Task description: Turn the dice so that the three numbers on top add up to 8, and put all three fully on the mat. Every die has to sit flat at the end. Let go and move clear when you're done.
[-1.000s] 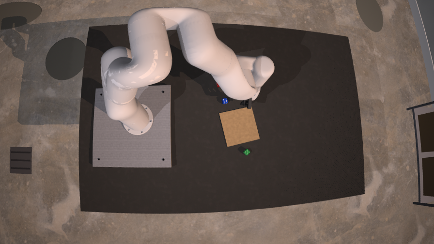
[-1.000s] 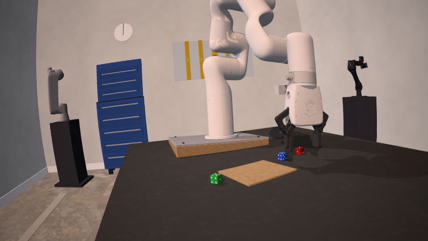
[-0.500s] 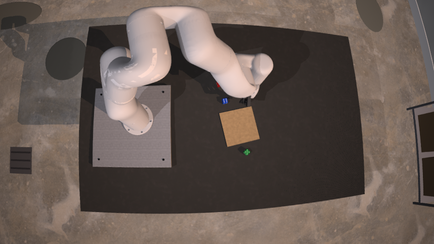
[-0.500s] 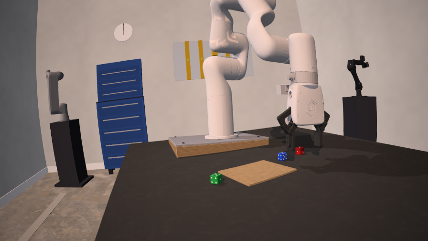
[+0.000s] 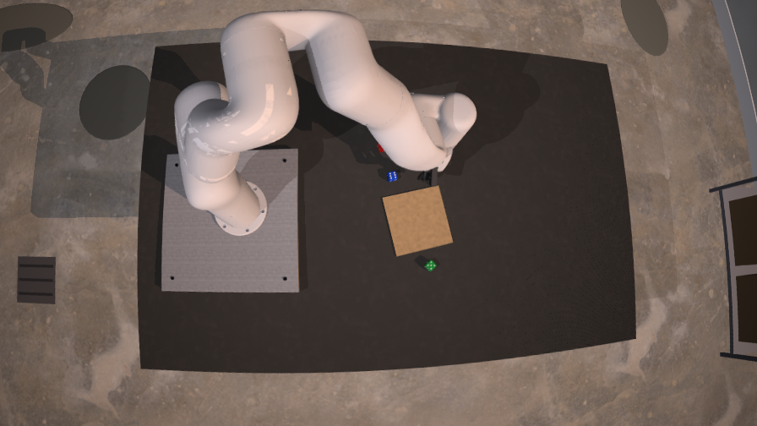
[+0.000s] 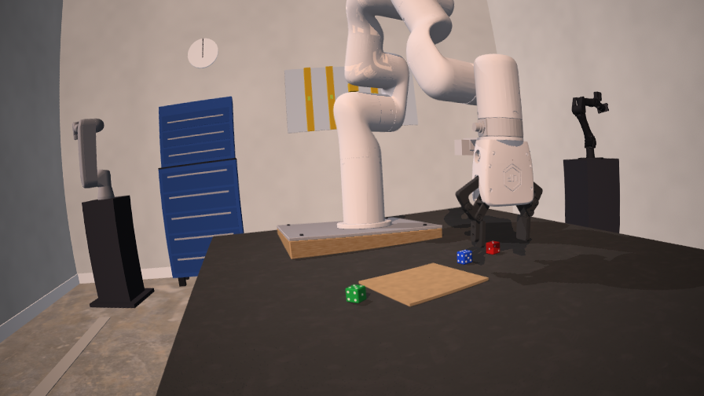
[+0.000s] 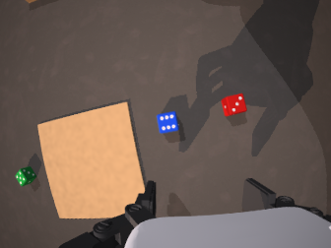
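The red die is 90 mm behind my hand, 40 mm below it and 20 mm to the left of it. The rest, counted from my hand: tan mat 140 mm to the right, 50 mm below, 10 mm ahead; then green die 240 mm to the right, 60 mm ahead, 40 mm below; then blue die 60 mm behind, 50 mm to the right, 40 mm below.
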